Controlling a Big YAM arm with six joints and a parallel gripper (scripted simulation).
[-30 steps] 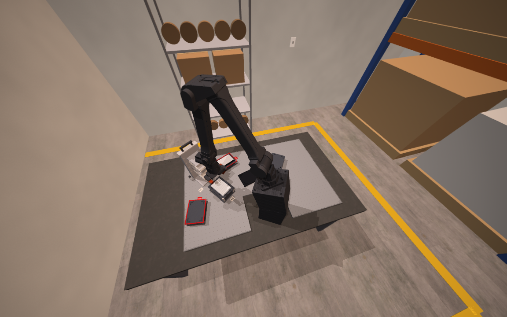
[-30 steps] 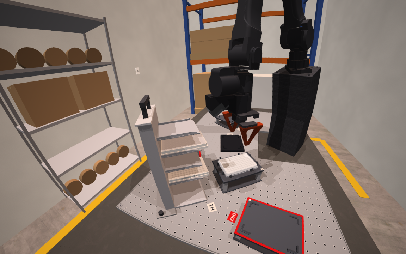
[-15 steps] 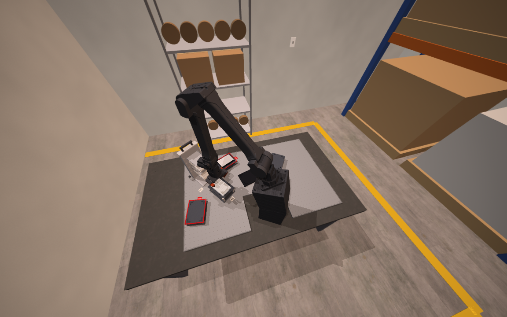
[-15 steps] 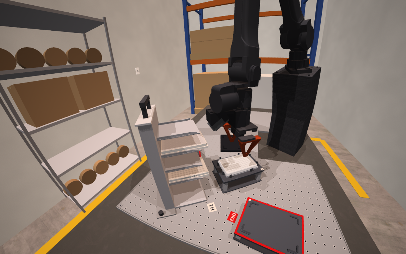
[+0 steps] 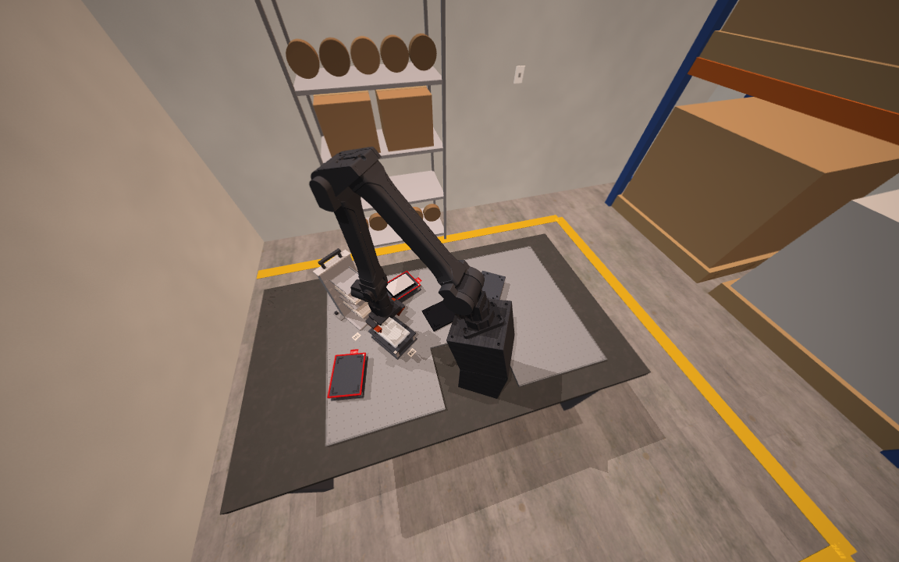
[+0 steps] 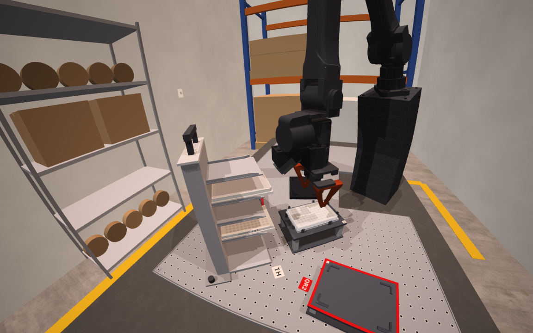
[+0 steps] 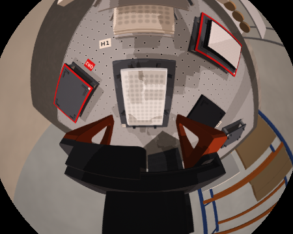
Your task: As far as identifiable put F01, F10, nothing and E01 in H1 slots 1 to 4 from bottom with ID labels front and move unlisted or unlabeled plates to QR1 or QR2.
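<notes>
Now: hand 8 cm above the dark regrip nest. From my hand the other things lie so: H1 deck label (5 cm ahead, 16 cm to the left, 14 cm below); quarantine nest QR2 (12 cm behind, 19 cm to the left, 10 cm below); plate hotel H1 (22 cm ahead, 16 cm to the left, 1 cm above).
</notes>
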